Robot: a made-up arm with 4 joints. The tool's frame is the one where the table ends. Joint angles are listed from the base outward.
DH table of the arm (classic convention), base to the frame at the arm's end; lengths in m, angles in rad. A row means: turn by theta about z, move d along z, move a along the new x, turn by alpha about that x. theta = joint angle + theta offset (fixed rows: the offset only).
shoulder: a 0.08  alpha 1.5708  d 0.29  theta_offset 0
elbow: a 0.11  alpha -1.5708  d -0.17  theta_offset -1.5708
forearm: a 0.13  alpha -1.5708  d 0.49  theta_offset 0
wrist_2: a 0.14  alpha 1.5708  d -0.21  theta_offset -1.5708
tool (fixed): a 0  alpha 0  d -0.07  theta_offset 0
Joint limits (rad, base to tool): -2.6..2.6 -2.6..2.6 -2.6..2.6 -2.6..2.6
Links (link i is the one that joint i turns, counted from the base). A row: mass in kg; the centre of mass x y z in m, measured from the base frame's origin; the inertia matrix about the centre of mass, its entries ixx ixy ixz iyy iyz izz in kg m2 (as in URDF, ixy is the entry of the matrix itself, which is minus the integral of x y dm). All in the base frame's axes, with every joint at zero. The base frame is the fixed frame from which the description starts. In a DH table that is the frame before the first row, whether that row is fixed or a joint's. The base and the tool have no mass.
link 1: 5.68; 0.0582 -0.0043 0.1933; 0.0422 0 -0.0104 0.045 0 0.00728
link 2: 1.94; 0.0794 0.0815 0.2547; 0.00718 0 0 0.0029 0.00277 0.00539
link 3: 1.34; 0.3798 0.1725 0.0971; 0.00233 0 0.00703 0.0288 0 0.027
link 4: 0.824; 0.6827 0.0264 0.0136; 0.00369 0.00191 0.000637 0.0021 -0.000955 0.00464
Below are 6 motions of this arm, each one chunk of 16 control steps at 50 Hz.
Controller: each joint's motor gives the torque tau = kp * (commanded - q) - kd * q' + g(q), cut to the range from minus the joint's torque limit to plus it. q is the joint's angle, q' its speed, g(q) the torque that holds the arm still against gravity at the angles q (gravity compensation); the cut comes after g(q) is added. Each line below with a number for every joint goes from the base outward.
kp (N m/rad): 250 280 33 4
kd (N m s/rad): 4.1 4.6 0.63 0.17
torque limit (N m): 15 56 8.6 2.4
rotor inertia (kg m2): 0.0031 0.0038 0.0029 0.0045
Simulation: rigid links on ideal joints. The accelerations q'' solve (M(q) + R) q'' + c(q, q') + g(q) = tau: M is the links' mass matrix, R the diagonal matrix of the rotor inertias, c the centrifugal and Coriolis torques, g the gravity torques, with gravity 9.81 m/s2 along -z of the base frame. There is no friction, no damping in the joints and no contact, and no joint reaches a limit. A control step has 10 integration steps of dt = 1/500 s. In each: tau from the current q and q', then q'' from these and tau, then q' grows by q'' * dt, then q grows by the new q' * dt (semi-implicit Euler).
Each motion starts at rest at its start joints. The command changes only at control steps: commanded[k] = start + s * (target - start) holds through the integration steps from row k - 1 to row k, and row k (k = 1, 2, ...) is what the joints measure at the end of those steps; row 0 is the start. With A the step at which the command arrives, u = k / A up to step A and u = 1 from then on. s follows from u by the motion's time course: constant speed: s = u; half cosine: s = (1 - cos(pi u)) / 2; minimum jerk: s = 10 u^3 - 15 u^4 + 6 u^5; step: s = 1 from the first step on.
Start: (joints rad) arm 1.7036 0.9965 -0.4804 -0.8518
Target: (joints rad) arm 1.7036 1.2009 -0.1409 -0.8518
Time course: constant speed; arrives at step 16
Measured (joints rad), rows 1 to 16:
1: 1.7025 1.0000 -0.4675 -0.8546
2: 1.7007 1.0085 -0.4422 -0.8557
3: 1.6994 1.0205 -0.4150 -0.8497
4: 1.6993 1.0345 -0.3914 -0.8369
5: 1.7002 1.0497 -0.3714 -0.8214
6: 1.7015 1.0654 -0.3530 -0.8082
7: 1.7027 1.0810 -0.3348 -0.8009
8: 1.7037 1.0958 -0.3162 -0.8006
9: 1.7043 1.1097 -0.2970 -0.8069
10: 1.7046 1.1228 -0.2772 -0.8180
11: 1.7045 1.1353 -0.2570 -0.8314
12: 1.7042 1.1475 -0.2363 -0.8449
13: 1.7038 1.1597 -0.2154 -0.8566
14: 1.7034 1.1721 -0.1944 -0.8655
15: 1.7030 1.1847 -0.1733 -0.8711
16: 1.7028 1.1975 -0.1522 -0.8735

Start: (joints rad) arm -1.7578 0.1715 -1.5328 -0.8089
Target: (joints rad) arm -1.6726 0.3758 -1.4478 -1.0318
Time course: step
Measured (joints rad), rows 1 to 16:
1: -1.7431 0.2139 -1.4066 -0.8519
2: -1.7191 0.2865 -1.2671 -0.8657
3: -1.6967 0.3460 -1.2523 -0.8152
4: -1.6802 0.3812 -1.3552 -0.7405
5: -1.6708 0.4069 -1.4632 -0.7204
6: -1.6659 0.4285 -1.5305 -0.7698
7: -1.6625 0.4412 -1.5628 -0.8621
8: -1.6590 0.4412 -1.5709 -0.9703
9: -1.6551 0.4290 -1.5610 -1.0768
10: -1.6512 0.4085 -1.5379 -1.1703
11: -1.6484 0.3852 -1.5067 -1.2429
12: -1.6477 0.3646 -1.4729 -1.2896
13: -1.6495 0.3504 -1.4425 -1.3082
14: -1.6539 0.3442 -1.4209 -1.2990
15: -1.6602 0.3454 -1.4114 -1.2649
16: -1.6674 0.3521 -1.4137 -1.2114

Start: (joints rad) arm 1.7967 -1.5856 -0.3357 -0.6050
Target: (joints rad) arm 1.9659 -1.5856 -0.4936 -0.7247
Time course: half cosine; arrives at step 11
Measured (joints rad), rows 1 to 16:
1: 1.7980 -1.5854 -0.3355 -0.6049
2: 1.8036 -1.5850 -0.3361 -0.6042
3: 1.8154 -1.5848 -0.3408 -0.6024
4: 1.8339 -1.5854 -0.3528 -0.5998
5: 1.8575 -1.5870 -0.3725 -0.5978
6: 1.8841 -1.5893 -0.3980 -0.5981
7: 1.9107 -1.5915 -0.4256 -0.6022
8: 1.9347 -1.5928 -0.4518 -0.6113
9: 1.9537 -1.5929 -0.4740 -0.6257
10: 1.9661 -1.5915 -0.4908 -0.6454
11: 1.9714 -1.5891 -0.5016 -0.6696
12: 1.9708 -1.5859 -0.5063 -0.6970
13: 1.9677 -1.5826 -0.5063 -0.7250
14: 1.9651 -1.5799 -0.5050 -0.7506
15: 1.9640 -1.5785 -0.5047 -0.7717
16: 1.9643 -1.5784 -0.5057 -0.7872

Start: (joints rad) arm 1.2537 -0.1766 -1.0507 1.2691
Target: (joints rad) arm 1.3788 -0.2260 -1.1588 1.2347
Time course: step
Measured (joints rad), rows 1 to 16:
1: 1.2605 -0.1992 -1.0968 1.2609
2: 1.2785 -0.2259 -1.1520 1.2599
3: 1.3088 -0.2336 -1.1701 1.2722
4: 1.3476 -0.2292 -1.1653 1.2858
5: 1.3859 -0.2246 -1.1606 1.2887
6: 1.4165 -0.2235 -1.1625 1.2775
7: 1.4355 -0.2247 -1.1674 1.2549
8: 1.4424 -0.2258 -1.1707 1.2256
9: 1.4375 -0.2262 -1.1709 1.1932
10: 1.4228 -0.2259 -1.1685 1.1614
11: 1.4028 -0.2253 -1.1646 1.1354
12: 1.3818 -0.2246 -1.1607 1.1199
13: 1.3639 -0.2243 -1.1580 1.1185
14: 1.3518 -0.2243 -1.1566 1.1319
15: 1.3466 -0.2245 -1.1562 1.1579
16: 1.3480 -0.2249 -1.1563 1.1917

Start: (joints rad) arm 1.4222 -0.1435 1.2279 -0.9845
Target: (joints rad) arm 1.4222 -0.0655 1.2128 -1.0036
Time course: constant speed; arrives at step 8
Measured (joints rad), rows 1 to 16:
1: 1.4227 -0.1421 1.2250 -0.9839
2: 1.4240 -0.1379 1.2192 -0.9832
3: 1.4253 -0.1307 1.2137 -0.9837
4: 1.4262 -0.1206 1.2108 -0.9859
5: 1.4265 -0.1083 1.2110 -0.9889
6: 1.4260 -0.0945 1.2131 -0.9918
7: 1.4251 -0.0802 1.2157 -0.9937
8: 1.4238 -0.0662 1.2175 -0.9944
9: 1.4219 -0.0545 1.2207 -0.9949
10: 1.4195 -0.0471 1.2253 -0.9954
11: 1.4173 -0.0443 1.2284 -0.9953
12: 1.4159 -0.0457 1.2278 -0.9946
13: 1.4155 -0.0504 1.2235 -0.9941
14: 1.4160 -0.0569 1.2171 -0.9948
15: 1.4174 -0.0639 1.2105 -0.9973
16: 1.4192 -0.0700 1.2052 -1.0015

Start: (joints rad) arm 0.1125 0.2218 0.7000 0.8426
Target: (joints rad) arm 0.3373 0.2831 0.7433 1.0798
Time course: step
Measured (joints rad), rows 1 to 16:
1: 0.1251 0.2356 0.6653 0.8805
2: 0.1490 0.2600 0.6163 0.9428
3: 0.1747 0.2822 0.5909 0.9917
4: 0.2006 0.2975 0.5943 1.0138
5: 0.2290 0.3051 0.6163 1.0076
6: 0.2636 0.3063 0.6427 0.9786
7: 0.3013 0.3021 0.6760 0.9375
8: 0.3352 0.2942 0.7256 0.9008
9: 0.3635 0.2860 0.7830 0.8865
10: 0.3866 0.2809 0.8348 0.9062
11: 0.4058 0.2809 0.8698 0.9580
12: 0.4223 0.2845 0.8850 1.0272
13: 0.4350 0.2883 0.8874 1.0971
14: 0.4424 0.2897 0.8835 1.1573
15: 0.4437 0.2880 0.8763 1.2036
16: 0.4385 0.2839 0.8671 1.2359

